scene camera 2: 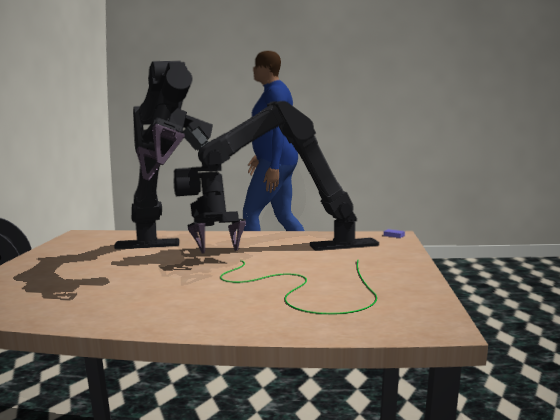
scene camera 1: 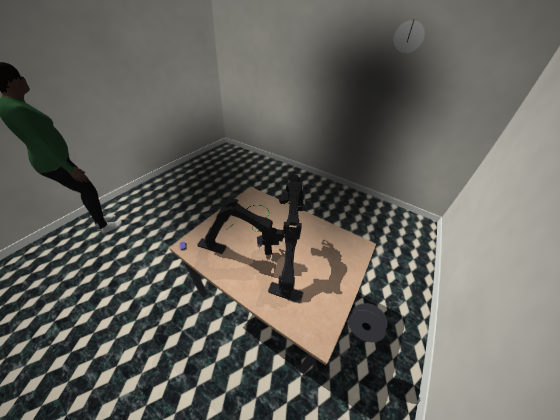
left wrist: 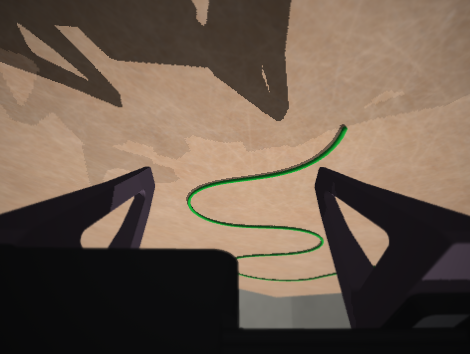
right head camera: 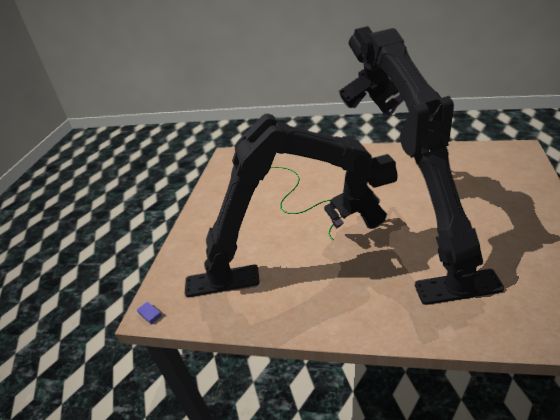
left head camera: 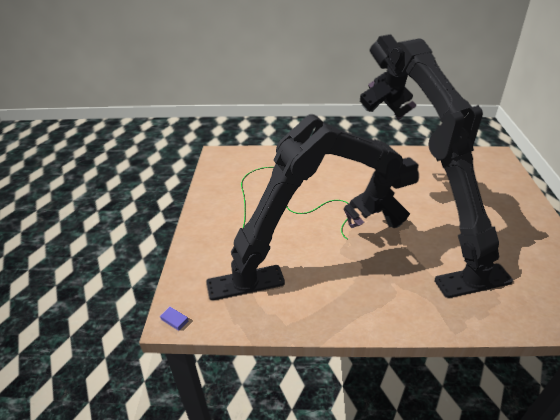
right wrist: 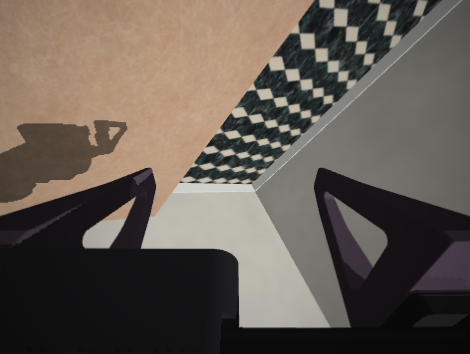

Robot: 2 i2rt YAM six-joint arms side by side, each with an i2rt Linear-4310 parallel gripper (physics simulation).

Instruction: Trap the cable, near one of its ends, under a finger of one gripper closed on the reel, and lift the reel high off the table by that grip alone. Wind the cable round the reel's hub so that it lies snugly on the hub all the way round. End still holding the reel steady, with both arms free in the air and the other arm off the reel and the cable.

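Seen in the pictures: left gripper, between the fingertips: (scene camera 2: 220, 251) (left wrist: 234, 176) (right head camera: 349, 219) (left head camera: 362, 218); right gripper, between the fingertips: (scene camera 2: 152, 172) (scene camera 1: 301, 204) (right head camera: 381, 102) (left head camera: 389, 107) (right wrist: 234, 177); left arm's base, origin of its link: (scene camera 2: 344, 245) (scene camera 1: 211, 246) (right head camera: 222, 281) (left head camera: 245, 283); right arm's base, origin of its link: (scene camera 2: 147, 245) (scene camera 1: 285, 292) (right head camera: 458, 287) (left head camera: 473, 281).
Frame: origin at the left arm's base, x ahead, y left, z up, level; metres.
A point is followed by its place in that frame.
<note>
The dark reel (scene camera 1: 374, 318) @[z 0.085, x -0.209, y -1.068 m] (scene camera 2: 11, 242) @[z 0.020, x -0.212, y -1.025 m] is off the table, beyond its right edge in scene camera 1 and cut off at the left in scene camera 2. How high it is I cannot tell. The thin green cable (left head camera: 302, 213) @[z 0.002, x 0.234, y -0.229 m] (right head camera: 293, 213) @[z 0.002, x 0.234, y -0.226 m] (scene camera 2: 330, 313) @[z 0.002, x 0.519, y -0.200 m] (left wrist: 255, 177) @[z 0.002, x 0.160, y -0.345 m] lies in loose curves on the table. My left gripper (scene camera 2: 219, 250) @[z 0.038, x 0.118, y -0.378 m] (left wrist: 234, 176) @[z 0.038, x 0.118, y -0.378 m] is open, pointing down low over the table near one cable end, holding nothing. My right gripper (scene camera 2: 154, 170) @[z 0.276, x 0.328, y -0.532 m] (right wrist: 234, 177) @[z 0.276, x 0.328, y -0.532 m] is open and empty, high above the table. Neither gripper touches the reel.
A small purple block (left head camera: 174, 318) @[z 0.015, x -0.077, y 0.189 m] (right head camera: 149, 312) @[z 0.015, x -0.077, y 0.187 m] (scene camera 1: 182, 245) @[z 0.015, x -0.074, y 0.188 m] (scene camera 2: 394, 233) @[z 0.012, x -0.054, y 0.184 m] lies near a corner of the table (left head camera: 300, 325) @[z 0.000, x -0.167, y -0.100 m] (scene camera 2: 150, 320) @[z 0.000, x 0.471, y -0.552 m], beside the left arm's base. A person in green (scene camera 1: 40, 135) stands on the floor; a person in blue (scene camera 2: 275, 97) stands behind the table.
</note>
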